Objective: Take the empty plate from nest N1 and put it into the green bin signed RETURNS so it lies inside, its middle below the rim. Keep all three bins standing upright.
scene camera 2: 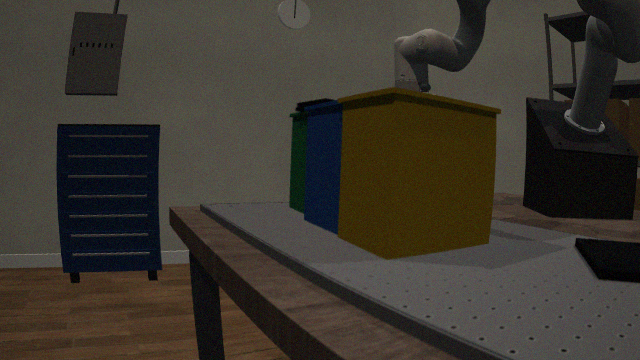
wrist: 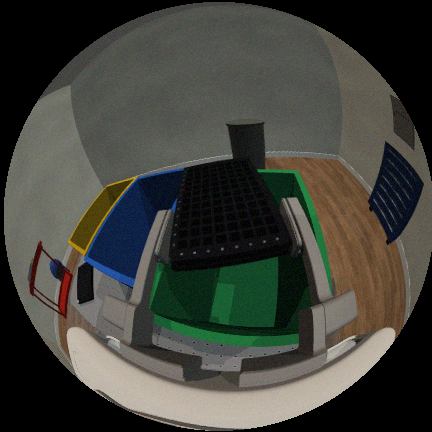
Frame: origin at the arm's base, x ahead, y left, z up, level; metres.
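Seen in the pictures: hand, tool point: (wrist: 226, 231); arm's base, link origin: (scene camera 2: 583, 123).
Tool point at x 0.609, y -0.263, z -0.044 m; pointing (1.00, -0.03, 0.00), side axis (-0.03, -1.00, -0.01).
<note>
Pixels of each thing's top centre, then the offset from my tool point to it. "spot": a spot on its surface instead. Level surfaces: height alone.
- black plate, top centre: (wrist: 219, 187) (scene camera 2: 338, 104) dz +0.008, dx +0.043, dy +0.003 m
- green bin, top centre: (wrist: 245, 224) (scene camera 2: 346, 115) dz -0.009, dx +0.012, dy -0.015 m
- blue bin, top centre: (wrist: 134, 209) (scene camera 2: 373, 108) dz -0.009, dx +0.054, dy +0.114 m
- yellow bin, top centre: (scene camera 2: 422, 102) (wrist: 95, 209) dz -0.009, dx +0.081, dy +0.244 m
- black flat piece, surface spot: (scene camera 2: 615, 260) spot: dz -0.177, dx +0.008, dy +0.503 m
- grey perforated board, surface height: dz -0.189 m
The black plate (scene camera 2: 314, 104) (wrist: 225, 215), with a grid of square wells, is held by its side edges between the two fingers of my gripper (wrist: 230, 230), which is shut on it. In the scene view the plate's far end shows as a dark strip a little above the bin rims; the fingers are hidden behind the bins. The green bin (scene camera 2: 298, 160) (wrist: 225, 338) stands upright under the plate and fingers. In the wrist view the plate hides part of its far left rim. No RETURNS sign is readable, and nest N1 cannot be made out.
The blue bin (scene camera 2: 324, 165) (wrist: 117, 235) stands upright beside the green one, with the yellow bin (scene camera 2: 420, 175) (wrist: 102, 215) beyond it, also upright. A black flat piece (scene camera 2: 615, 260) (wrist: 85, 284) lies on the grey perforated board (scene camera 2: 450, 290).
</note>
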